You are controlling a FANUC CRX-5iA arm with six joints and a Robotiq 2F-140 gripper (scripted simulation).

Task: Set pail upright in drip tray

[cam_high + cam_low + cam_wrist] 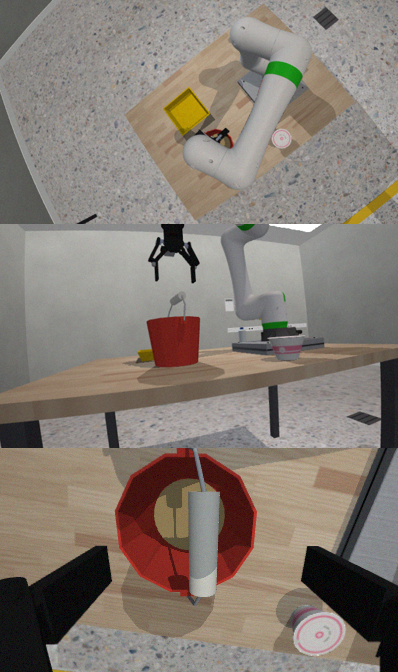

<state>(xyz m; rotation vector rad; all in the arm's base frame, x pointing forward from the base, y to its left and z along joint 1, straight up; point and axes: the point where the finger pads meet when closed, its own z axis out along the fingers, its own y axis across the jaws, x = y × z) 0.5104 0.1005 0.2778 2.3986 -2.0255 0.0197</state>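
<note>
The pail handle is 1 cm ahead of my hand, 1 cm to the left of it and 11 cm below it. Also, from my hand: red pail: 1 cm ahead, 1 cm to the left, 18 cm below; yellow drip tray: 6 cm ahead, 30 cm to the right, 31 cm below.
</note>
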